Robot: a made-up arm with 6 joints. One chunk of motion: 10 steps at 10 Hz.
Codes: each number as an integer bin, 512 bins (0 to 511) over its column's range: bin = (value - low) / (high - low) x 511, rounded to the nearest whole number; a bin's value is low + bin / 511 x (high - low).
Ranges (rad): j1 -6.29..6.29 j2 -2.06..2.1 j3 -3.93..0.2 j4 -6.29..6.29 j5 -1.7..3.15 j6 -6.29..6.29
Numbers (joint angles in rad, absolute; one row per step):
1: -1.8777 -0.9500 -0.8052 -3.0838 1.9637 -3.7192
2: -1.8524 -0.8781 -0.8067 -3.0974 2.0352 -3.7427
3: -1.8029 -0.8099 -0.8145 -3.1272 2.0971 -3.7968
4: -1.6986 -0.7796 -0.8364 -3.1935 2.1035 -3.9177
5: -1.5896 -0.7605 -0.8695 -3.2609 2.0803 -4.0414
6: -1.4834 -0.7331 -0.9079 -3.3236 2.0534 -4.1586
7: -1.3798 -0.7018 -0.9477 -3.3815 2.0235 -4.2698
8: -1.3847 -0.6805 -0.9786 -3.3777 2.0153 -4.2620
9: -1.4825 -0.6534 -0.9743 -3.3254 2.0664 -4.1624
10: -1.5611 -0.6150 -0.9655 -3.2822 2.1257 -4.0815
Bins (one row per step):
1: 179 136 387 130 386 104
2: 180 145 386 130 394 103
3: 182 154 385 128 400 101
4: 187 157 383 126 401 96
5: 191 160 379 123 398 91
6: 195 163 374 120 395 87
7: 199 167 369 118 392 82
8: 199 169 365 118 391 82
9: 195 173 366 120 397 86
10: 192 177 367 122 403 90

